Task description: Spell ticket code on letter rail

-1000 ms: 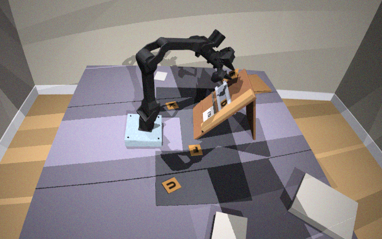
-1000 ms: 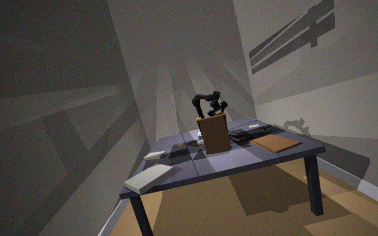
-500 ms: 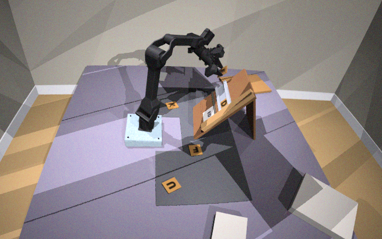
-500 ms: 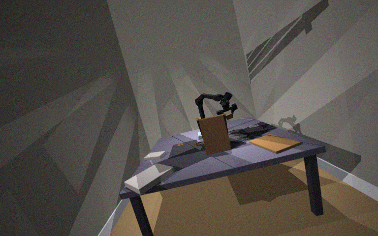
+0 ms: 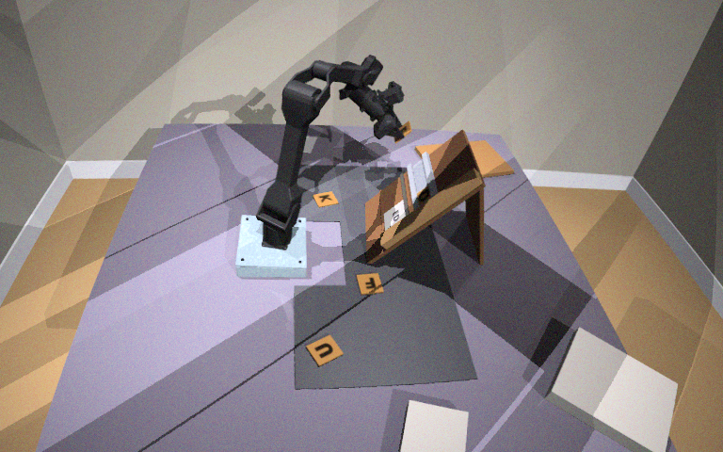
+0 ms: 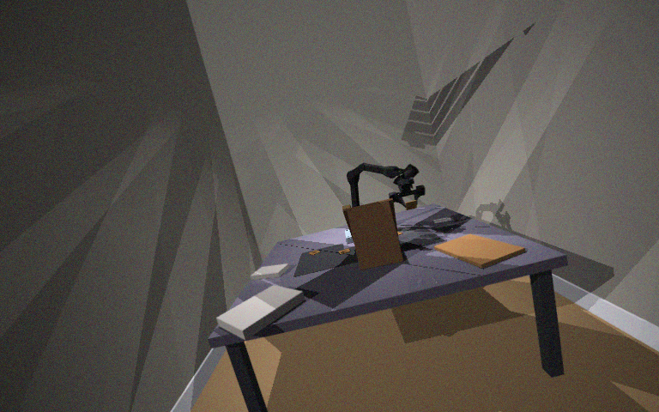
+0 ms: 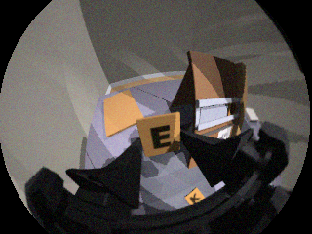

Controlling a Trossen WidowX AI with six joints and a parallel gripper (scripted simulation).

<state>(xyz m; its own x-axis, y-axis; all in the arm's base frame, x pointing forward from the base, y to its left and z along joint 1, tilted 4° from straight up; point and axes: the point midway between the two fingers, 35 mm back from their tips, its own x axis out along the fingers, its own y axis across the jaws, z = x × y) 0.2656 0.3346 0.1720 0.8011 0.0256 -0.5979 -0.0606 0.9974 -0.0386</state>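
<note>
Now: the white ticket 24 cm to the right of my gripper tip, 11 cm below it and 1 cm behind it. Also, from my gripper tip: white card (30 cm behind, 19 cm to the left, 19 cm below); flat wooden slab (26 cm ahead, 20 cm to the left, 19 cm below); dark grey mat (30 cm to the right, 19 cm below, 10 cm behind).
</note>
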